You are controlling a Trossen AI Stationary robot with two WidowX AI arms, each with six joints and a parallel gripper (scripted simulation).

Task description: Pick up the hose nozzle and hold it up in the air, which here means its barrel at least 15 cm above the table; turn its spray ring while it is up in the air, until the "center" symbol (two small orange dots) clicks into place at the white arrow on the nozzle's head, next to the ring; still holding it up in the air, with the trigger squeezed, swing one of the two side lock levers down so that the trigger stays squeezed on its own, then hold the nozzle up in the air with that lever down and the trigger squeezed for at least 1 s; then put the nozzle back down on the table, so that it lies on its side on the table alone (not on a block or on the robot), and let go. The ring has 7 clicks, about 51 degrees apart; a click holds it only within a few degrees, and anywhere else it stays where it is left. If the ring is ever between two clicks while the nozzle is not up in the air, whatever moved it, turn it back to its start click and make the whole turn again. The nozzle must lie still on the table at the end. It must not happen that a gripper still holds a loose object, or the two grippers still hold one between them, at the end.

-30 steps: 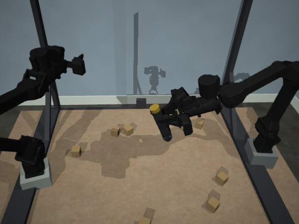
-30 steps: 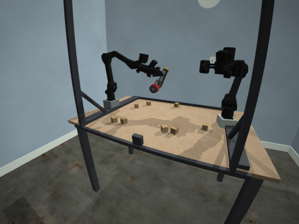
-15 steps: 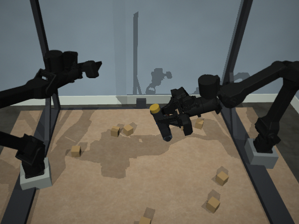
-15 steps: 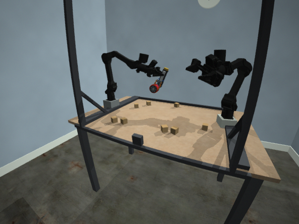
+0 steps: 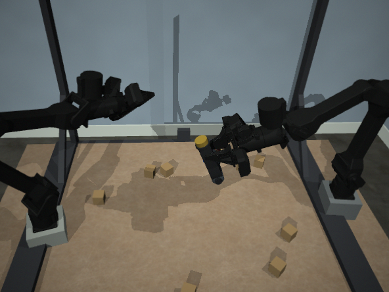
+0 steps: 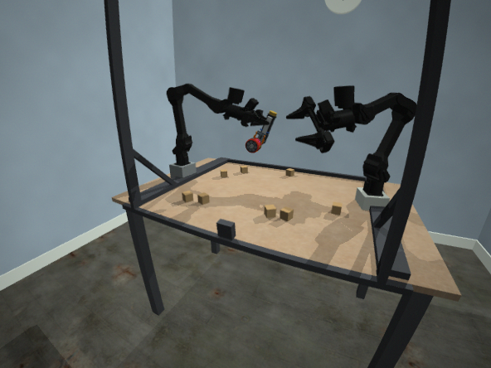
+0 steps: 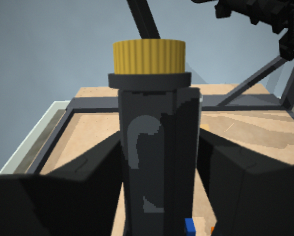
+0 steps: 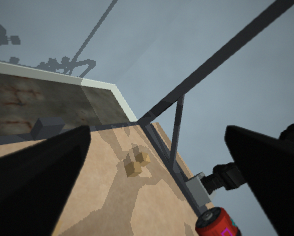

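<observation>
My right gripper is now 140 mm short of the red spray ring, 210 mm to the right of it and 100 mm above it.
</observation>
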